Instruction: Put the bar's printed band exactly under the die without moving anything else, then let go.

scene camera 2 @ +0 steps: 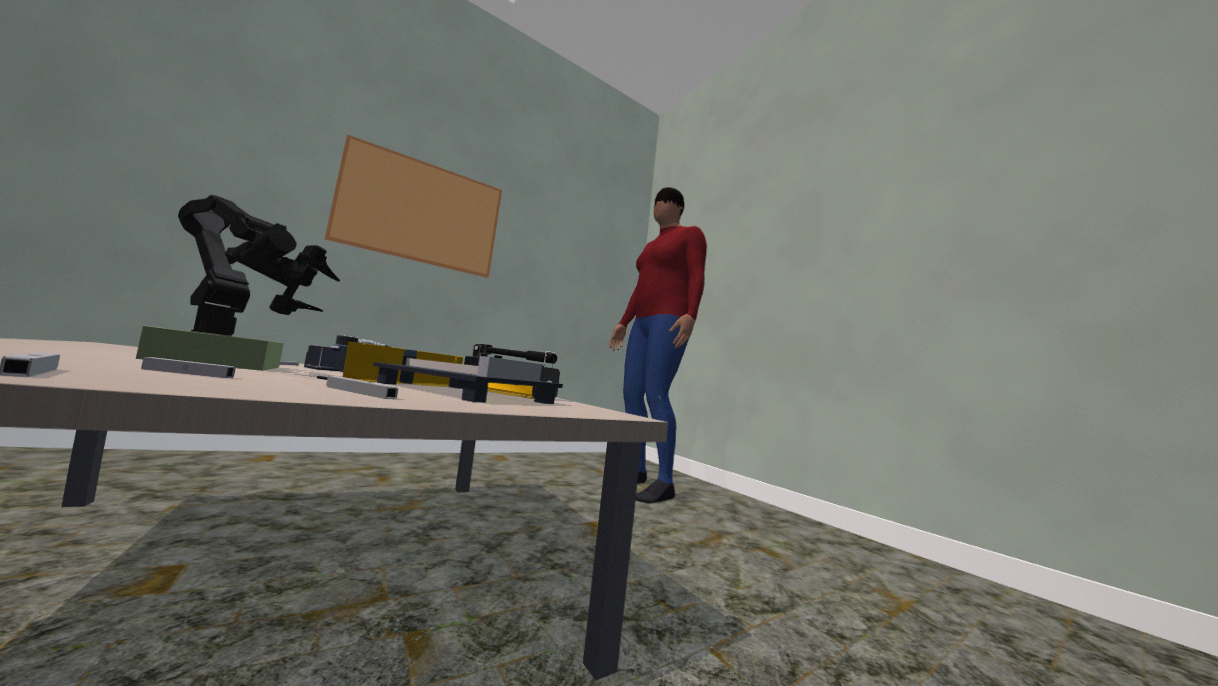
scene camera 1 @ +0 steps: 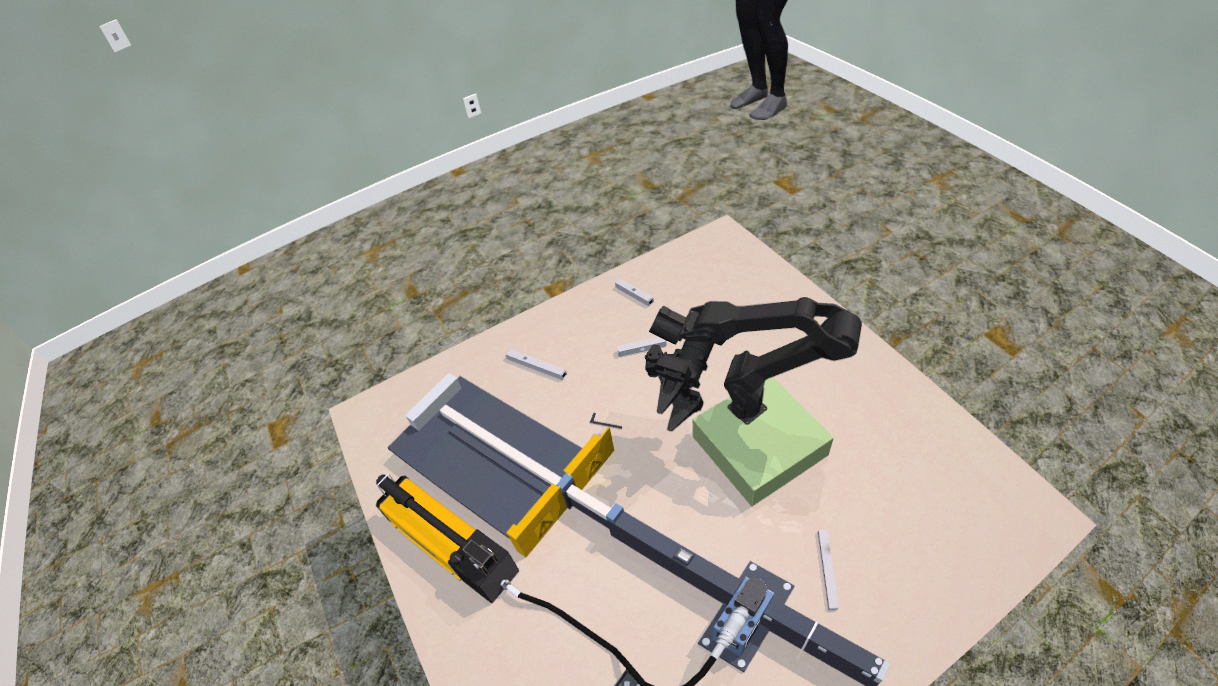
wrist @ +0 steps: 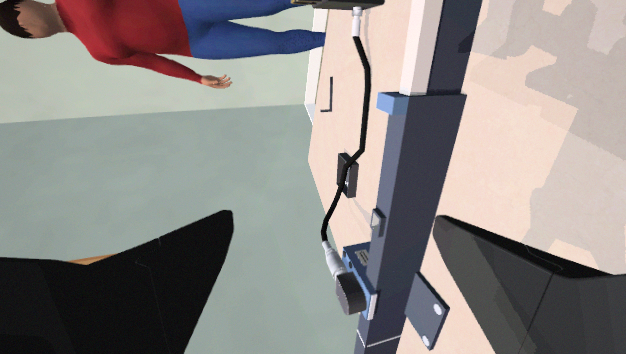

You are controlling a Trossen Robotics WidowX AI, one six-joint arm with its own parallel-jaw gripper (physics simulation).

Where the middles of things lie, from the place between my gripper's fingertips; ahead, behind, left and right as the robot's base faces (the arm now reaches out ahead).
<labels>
I see my gripper 46 cm short of the yellow and black tool (scene camera 1: 474,558), 18 cm to the left of it and 14 cm above it.
</labels>
